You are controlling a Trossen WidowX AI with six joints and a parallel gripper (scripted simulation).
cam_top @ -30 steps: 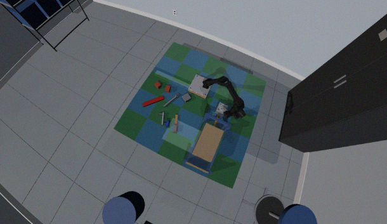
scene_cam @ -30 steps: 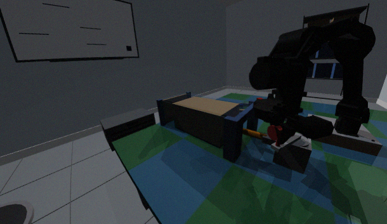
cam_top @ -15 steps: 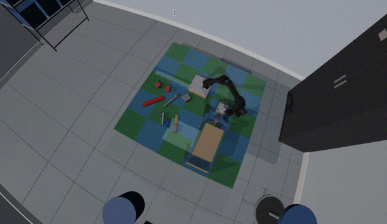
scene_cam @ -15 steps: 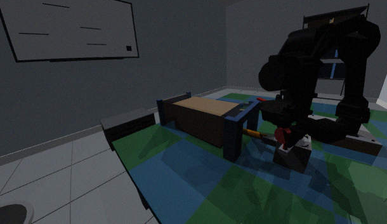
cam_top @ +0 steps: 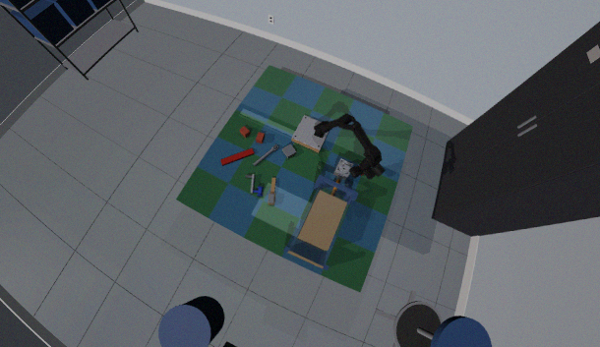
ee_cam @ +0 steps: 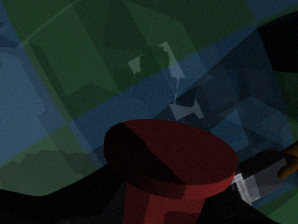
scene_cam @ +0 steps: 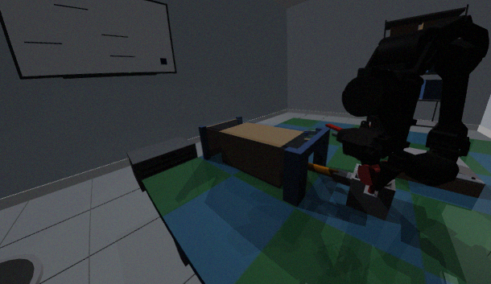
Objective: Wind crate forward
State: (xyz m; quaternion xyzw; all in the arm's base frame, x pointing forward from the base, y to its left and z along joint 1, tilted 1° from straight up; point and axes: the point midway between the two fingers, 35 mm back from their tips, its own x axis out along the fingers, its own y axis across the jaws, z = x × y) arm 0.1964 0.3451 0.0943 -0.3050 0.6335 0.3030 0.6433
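Right now my gripper tip is 40 mm to the left of the grey crank arm and 10 mm above it. Also, from my gripper tip: red knob (20 mm above); then blue steel frame (150 mm ahead, 110 mm to the right, 10 mm below); then grey winch (110 mm to the right, 80 mm below, 20 mm behind).
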